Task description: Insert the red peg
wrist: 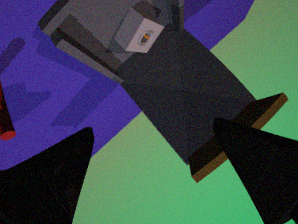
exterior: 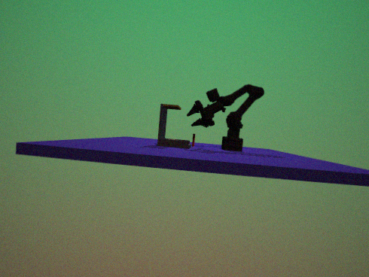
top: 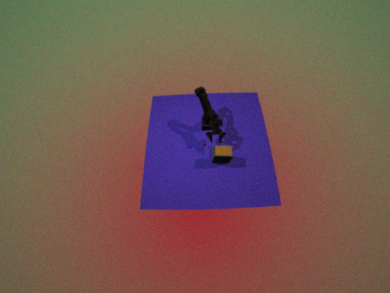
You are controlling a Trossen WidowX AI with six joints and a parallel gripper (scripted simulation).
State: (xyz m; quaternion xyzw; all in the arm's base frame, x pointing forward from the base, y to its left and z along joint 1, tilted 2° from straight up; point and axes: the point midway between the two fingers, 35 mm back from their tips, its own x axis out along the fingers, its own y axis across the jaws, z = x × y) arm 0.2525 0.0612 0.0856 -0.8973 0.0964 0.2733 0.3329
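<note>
My gripper tip is 11 cm above the red peg, 10 cm to the left of it and 4 cm past it. Also, from my gripper tip: orange roof 10 cm ahead, 7 cm above, 5 cm to the left; dark back wall 15 cm ahead, 5 cm to the left, 4 cm below.
</note>
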